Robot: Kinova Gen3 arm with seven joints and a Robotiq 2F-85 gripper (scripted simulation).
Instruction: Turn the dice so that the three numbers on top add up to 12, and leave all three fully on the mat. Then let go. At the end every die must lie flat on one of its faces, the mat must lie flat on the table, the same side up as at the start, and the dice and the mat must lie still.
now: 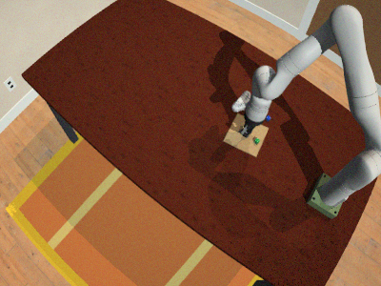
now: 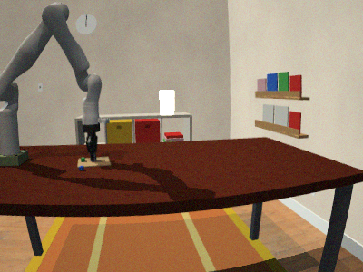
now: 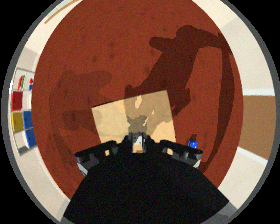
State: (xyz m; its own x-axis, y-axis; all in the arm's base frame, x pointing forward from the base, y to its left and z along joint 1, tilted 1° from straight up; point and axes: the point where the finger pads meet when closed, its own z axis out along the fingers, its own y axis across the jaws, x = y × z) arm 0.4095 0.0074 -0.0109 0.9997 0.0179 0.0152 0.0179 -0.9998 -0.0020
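Now: the white die 1 cm below my hand. Round my hand: green die: 5 cm behind, 1 cm below; tan mat: 2 cm below; blue die: 12 cm to the right, 2 cm below, 2 cm behind.
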